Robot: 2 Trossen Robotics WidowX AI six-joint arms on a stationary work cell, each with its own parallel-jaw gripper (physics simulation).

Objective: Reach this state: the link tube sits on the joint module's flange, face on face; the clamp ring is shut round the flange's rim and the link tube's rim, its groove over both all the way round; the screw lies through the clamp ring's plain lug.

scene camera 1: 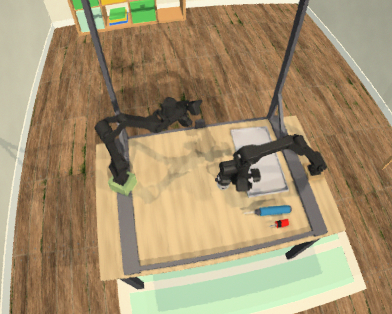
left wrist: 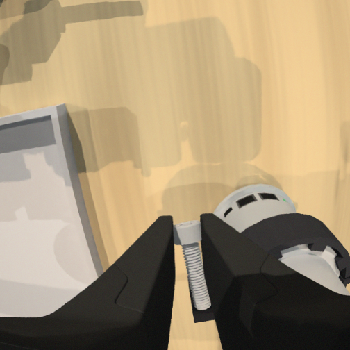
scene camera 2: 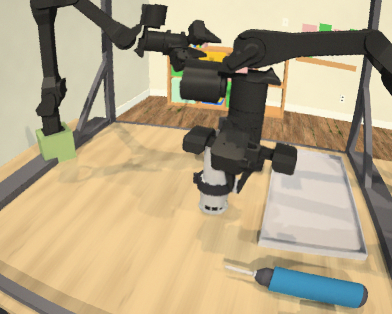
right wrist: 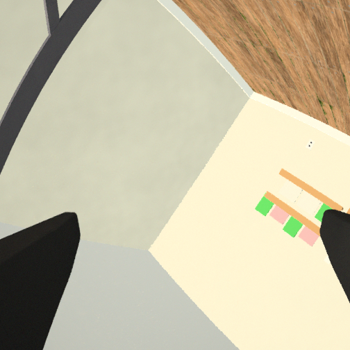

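Where they show: left gripper, fingertip midpoint: (scene camera 2: 234,191); right gripper, fingertip midpoint: (scene camera 1: 195,100) (scene camera 2: 213,48); left arm's base, link origin: (scene camera 1: 314,169); right arm's base, link origin: (scene camera 1: 120,178) (scene camera 2: 52,130).
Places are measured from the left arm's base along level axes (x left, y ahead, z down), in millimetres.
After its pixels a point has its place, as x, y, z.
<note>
The joint module (scene camera 2: 213,205) @(32, 500, 5) (left wrist: 254,202) stands upright on the table. The black clamp ring (scene camera 2: 215,187) @(38, 497, -44) (left wrist: 300,231) sits round it above its slotted base, and the pale link tube (scene camera 2: 212,162) (left wrist: 312,267) rises from the ring. Whether the ring's groove covers both rims all round cannot be told. My left gripper (scene camera 2: 239,186) @(58, 455, -56) (left wrist: 186,226) is shut on the silver screw (left wrist: 197,277), beside the ring. The screw's threaded end overlaps a small black piece (left wrist: 203,316); whether it enters a lug hole is unclear. My right gripper (scene camera 2: 212,47) @(-314, 611, -261) (right wrist: 205,225) is open and empty, high up towards the back.
A grey tray (scene camera 1: 287,191) @(91, 183, 15) (scene camera 2: 314,251) @(94, 283, 19) (left wrist: 71,160) lies beside the module. A blue screwdriver (scene camera 1: 274,210) @(197, 288, -12) (scene camera 2: 317,286) @(201, 284, -10) and a small red tool (scene camera 1: 282,223) @(266, 263, -5) lie near the front. A green block (scene camera 1: 122,183) (scene camera 2: 56,143) is at the right arm's base. Dark frame posts rise at the table's sides.
</note>
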